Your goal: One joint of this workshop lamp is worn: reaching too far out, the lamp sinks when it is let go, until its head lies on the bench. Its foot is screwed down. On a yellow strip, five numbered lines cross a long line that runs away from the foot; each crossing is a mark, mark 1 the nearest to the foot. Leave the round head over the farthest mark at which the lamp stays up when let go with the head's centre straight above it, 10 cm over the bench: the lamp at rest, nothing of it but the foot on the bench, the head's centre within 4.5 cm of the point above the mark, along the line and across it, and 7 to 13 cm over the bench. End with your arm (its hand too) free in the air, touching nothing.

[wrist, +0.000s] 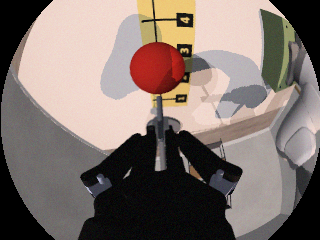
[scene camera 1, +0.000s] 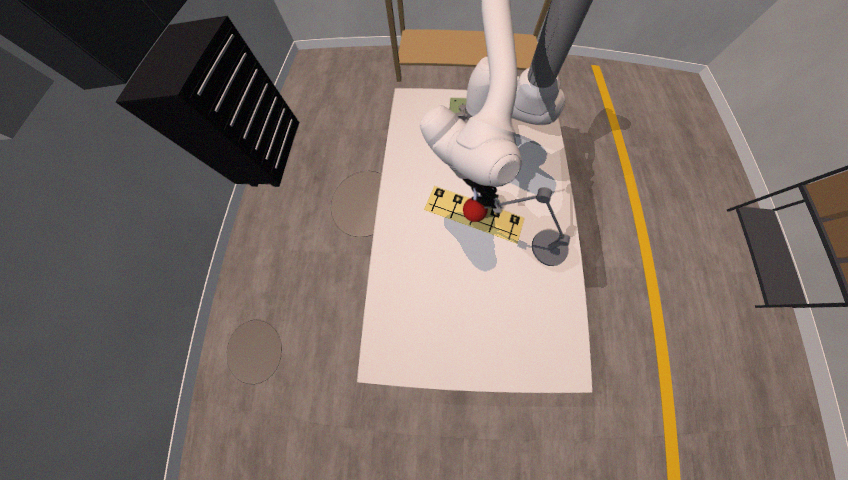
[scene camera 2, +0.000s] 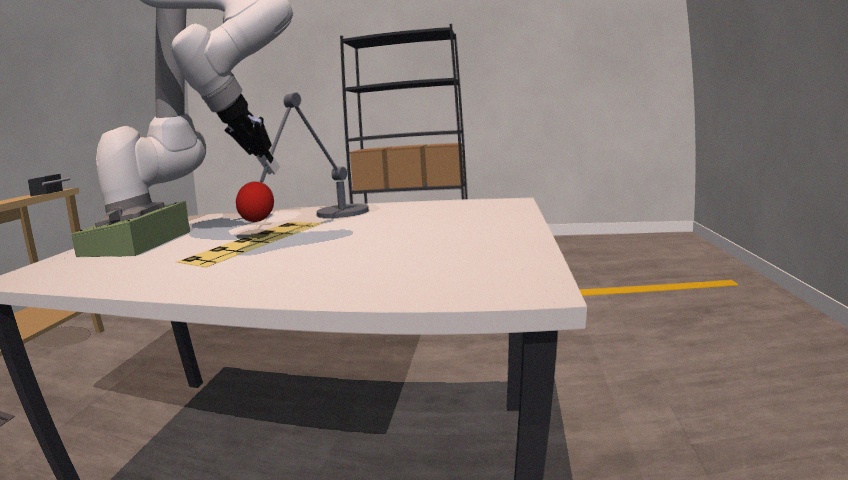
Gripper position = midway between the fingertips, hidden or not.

In view: my gripper (scene camera 2: 274, 170), a yellow strip (scene camera 1: 506, 225), a round lamp foot (scene camera 1: 543, 242) and a red round lamp head (scene camera 2: 254, 202).
My gripper shows as well in the wrist view (wrist: 161, 123). The yellow strip is seen too in scene camera 2 (scene camera 2: 210, 257). The round lamp foot is seen too in scene camera 2 (scene camera 2: 337, 211).
